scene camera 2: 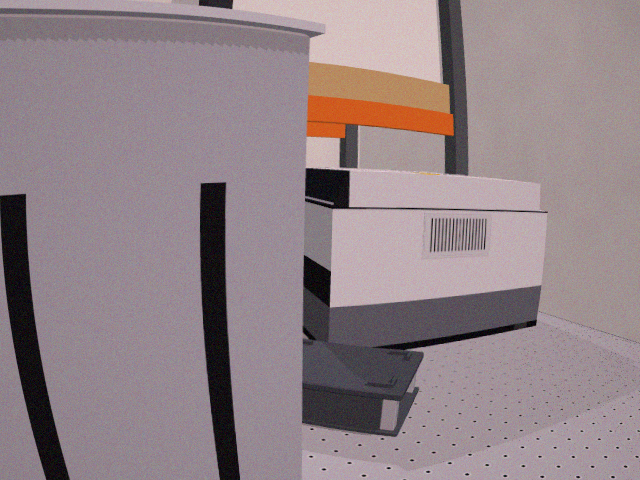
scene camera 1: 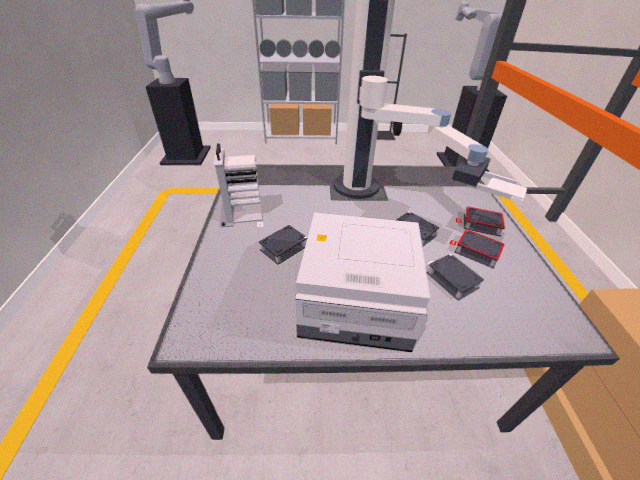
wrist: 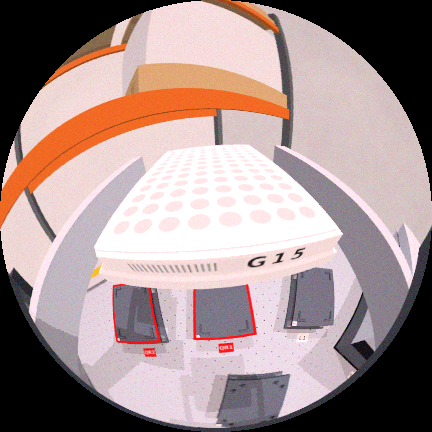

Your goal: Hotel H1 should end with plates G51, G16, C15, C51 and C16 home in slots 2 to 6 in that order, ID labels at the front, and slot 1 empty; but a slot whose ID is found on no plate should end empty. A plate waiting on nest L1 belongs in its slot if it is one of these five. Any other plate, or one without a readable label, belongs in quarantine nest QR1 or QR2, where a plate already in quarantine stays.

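Frame: origin at the arm's base, x ahead, y left, z up, level; metres.
Seen in the pictures: gripper, fingertip midpoint: (scene camera 1: 513, 189) (wrist: 208, 157); arm's base, link origin: (scene camera 1: 356, 186).
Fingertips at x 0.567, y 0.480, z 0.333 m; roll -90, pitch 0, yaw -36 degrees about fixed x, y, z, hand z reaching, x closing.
Offsets run from my fingertips to a thing's top centre. "spot": to the spot under its first point.
My gripper (scene camera 1: 494, 181) (wrist: 208, 157) is shut on a white plate @(0.014 m back, 0.019 m right, 0.002 m up) (scene camera 1: 509, 187) (wrist: 215, 250) whose front label reads G15 in the wrist view. It holds the plate level, high over the back right of the table. Two red-outlined quarantine nests @(spot: 0.190 m back, 0.067 m left, 0.270 m down) (scene camera 1: 484, 218) (wrist: 136, 317), @(spot: 0.008 m back, 0.027 m right, 0.270 m down) (scene camera 1: 480, 244) (wrist: 224, 312) have bare dark tops. Nest L1 @(0.146 m ahead, 0.185 m right, 0.266 m down) (scene camera 1: 454, 275) (wrist: 313, 297), by its label in the wrist view, also has a bare dark top. Hotel H1 (scene camera 1: 223, 191) stands at the back left with several pale and dark layers; its IDs are unreadable.
A white instrument @(0.231 m ahead, 0.568 m right, 0.078 m down) (scene camera 1: 377, 245) (scene camera 2: 434, 279) stands mid-table. Dark nests stand left of it @(0.041 m back, 0.846 m right, 0.264 m down) (scene camera 1: 282, 242) and behind its right side @(spot: 0.129 m back, 0.254 m right, 0.271 m down) (scene camera 1: 419, 226) (wrist: 254, 400). The arm's column (scene camera 1: 356, 155) stands at the back. A large grey panel @(spot: 0.272 m back, 1.129 m right, 0.067 m down) (scene camera 2: 129, 155) hides the left of scene camera 2.
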